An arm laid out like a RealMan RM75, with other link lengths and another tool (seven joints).
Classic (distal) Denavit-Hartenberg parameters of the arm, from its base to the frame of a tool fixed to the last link. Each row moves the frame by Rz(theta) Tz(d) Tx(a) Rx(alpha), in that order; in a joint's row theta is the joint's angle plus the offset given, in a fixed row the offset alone. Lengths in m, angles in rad.
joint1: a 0; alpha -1.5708; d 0.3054; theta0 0
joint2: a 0; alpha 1.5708; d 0; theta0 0
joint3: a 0; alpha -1.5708; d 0.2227; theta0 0
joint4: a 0; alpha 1.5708; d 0; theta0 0
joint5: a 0; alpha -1.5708; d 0.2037; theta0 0
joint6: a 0; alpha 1.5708; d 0; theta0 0
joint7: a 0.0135; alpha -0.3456; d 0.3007; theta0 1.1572
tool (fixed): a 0; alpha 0; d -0.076; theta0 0
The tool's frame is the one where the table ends.
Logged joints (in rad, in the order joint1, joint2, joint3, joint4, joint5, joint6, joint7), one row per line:
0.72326, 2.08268, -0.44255, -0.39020, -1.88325, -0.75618, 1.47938
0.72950, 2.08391, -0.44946, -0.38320, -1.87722, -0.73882, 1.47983
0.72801, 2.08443, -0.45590, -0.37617, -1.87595, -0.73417, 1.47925
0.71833, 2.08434, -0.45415, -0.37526, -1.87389, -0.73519, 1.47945
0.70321, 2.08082, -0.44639, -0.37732, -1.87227, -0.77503, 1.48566
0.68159, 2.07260, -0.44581, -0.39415, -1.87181, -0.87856, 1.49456
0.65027, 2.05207, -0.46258, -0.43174, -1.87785, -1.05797, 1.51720
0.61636, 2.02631, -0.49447, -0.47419, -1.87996, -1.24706, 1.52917
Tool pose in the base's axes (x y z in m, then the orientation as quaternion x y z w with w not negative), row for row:
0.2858, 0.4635, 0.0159, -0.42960, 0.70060, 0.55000, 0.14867
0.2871, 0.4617, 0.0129, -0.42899, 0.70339, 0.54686, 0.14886
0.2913, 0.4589, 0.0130, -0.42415, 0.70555, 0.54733, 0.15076
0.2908, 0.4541, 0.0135, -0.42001, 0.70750, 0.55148, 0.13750
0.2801, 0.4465, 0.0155, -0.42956, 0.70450, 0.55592, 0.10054
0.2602, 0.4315, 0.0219, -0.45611, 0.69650, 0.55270, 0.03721
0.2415, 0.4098, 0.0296, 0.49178, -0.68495, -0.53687, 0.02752
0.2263, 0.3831, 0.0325, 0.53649, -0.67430, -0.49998, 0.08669
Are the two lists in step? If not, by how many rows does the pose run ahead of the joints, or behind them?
The pose runs 1 row ahead of the joints: the pose in row i belongs to the joints in row i + 1.
